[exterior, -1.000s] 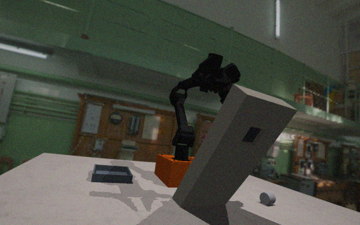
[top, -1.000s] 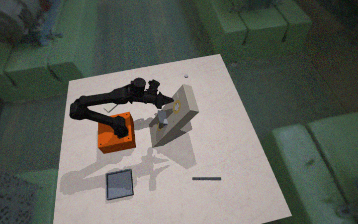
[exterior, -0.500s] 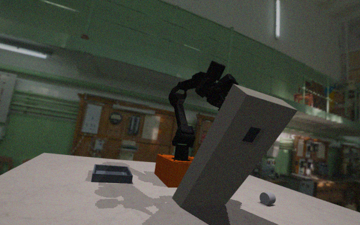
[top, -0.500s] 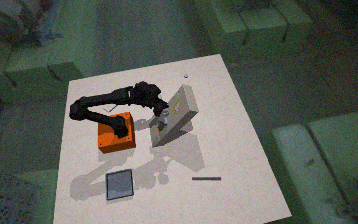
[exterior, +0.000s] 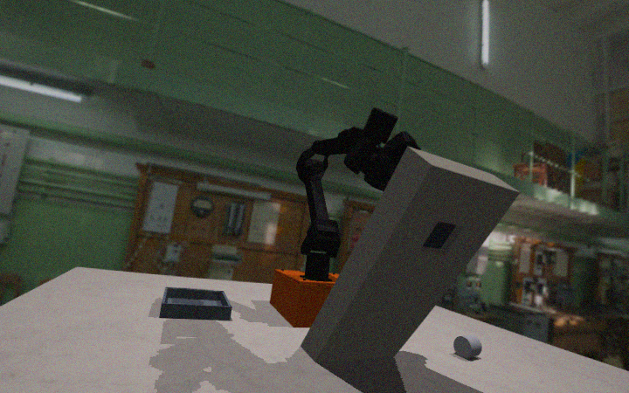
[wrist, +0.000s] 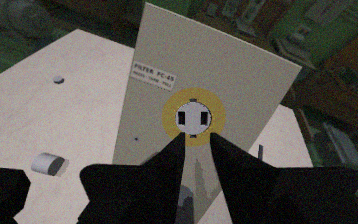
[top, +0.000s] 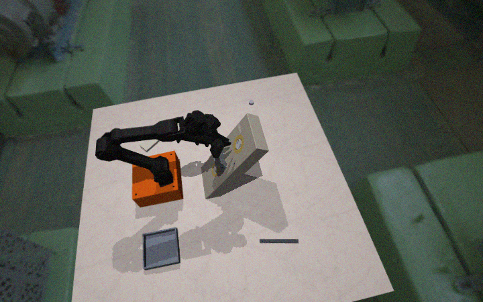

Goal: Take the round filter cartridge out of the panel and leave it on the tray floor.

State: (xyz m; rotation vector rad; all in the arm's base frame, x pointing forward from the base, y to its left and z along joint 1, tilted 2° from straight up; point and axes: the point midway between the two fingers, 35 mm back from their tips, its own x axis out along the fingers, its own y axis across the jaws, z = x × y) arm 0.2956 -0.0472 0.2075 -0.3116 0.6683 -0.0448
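My gripper tip is 50 mm short of the round grey filter cartridge, 40 mm above it and 10 mm to the left of it. Also, from my gripper tip: grey tray: 420 mm behind, 300 mm below, 220 mm to the right.
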